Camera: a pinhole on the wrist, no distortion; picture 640 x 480 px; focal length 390.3 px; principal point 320.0 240.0 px. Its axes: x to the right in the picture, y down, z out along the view. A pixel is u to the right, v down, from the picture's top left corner.
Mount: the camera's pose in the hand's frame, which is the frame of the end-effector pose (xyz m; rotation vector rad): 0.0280 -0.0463 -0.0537 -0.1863 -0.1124 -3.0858
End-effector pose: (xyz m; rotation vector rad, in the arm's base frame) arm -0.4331 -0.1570 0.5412 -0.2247 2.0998 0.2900
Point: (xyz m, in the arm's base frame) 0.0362 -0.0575 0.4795
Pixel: 554.7 254.7
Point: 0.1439 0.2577 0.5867
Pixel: 611.5 65.4
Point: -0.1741 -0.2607 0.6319
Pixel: outside the picture
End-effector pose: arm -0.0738 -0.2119 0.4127 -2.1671 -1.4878 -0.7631
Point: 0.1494 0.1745 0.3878
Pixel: 65.8 161.5
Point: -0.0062 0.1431 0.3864
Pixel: 92.6 297.5
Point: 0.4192 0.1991 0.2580
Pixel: 147.7 31.0
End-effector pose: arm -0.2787 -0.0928 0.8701 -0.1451 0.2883 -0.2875
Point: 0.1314 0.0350 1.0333
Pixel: 85.8 35.5
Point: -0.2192 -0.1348 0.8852
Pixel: 203.2 188.3
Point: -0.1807 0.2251 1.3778
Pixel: 467.3 77.1
